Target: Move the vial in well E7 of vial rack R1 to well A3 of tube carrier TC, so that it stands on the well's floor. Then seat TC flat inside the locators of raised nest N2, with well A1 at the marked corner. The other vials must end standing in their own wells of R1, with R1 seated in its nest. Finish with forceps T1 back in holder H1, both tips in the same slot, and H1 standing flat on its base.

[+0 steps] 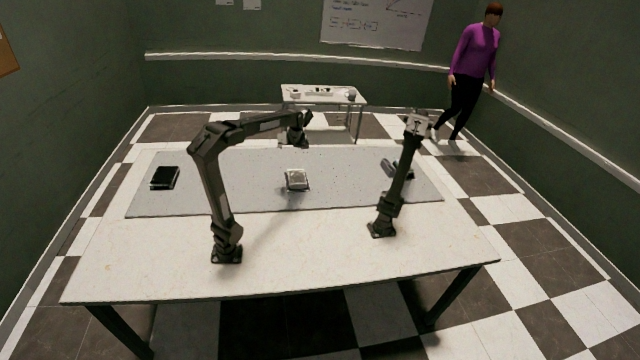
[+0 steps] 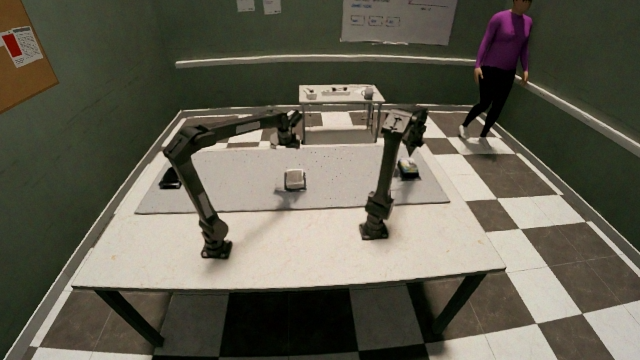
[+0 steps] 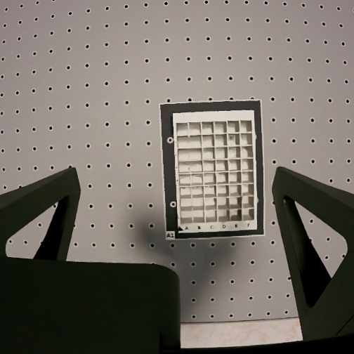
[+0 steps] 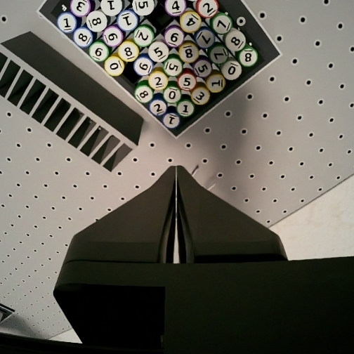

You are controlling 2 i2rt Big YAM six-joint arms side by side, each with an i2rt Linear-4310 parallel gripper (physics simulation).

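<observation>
The white gridded tube carrier TC (image 1: 297,177) (image 2: 295,178) (image 3: 215,116) lies in a dark nest (image 3: 169,165) at the middle of the mat, its wells apparently empty. My left gripper (image 3: 175,177) is open above it. Capped vials (image 4: 172,66) (image 2: 407,165) stand packed in rack R1, in a dark nest (image 4: 265,51); two dark gaps show among them. Slotted holder H1 (image 4: 80,75) (image 1: 387,167) lies beside it. My right gripper (image 4: 175,176) (image 2: 411,151) is shut, tips touching. Two thin metal forceps ends (image 4: 195,170) poke out behind its right finger; the forceps' body is hidden.
A black raised nest (image 1: 165,177) (image 2: 170,180) sits at the left end of the grey perforated mat (image 1: 240,200) (image 2: 240,200). A small side table (image 1: 320,100) stands behind the workbench. A person in purple (image 1: 475,50) (image 2: 505,42) stands at the back right.
</observation>
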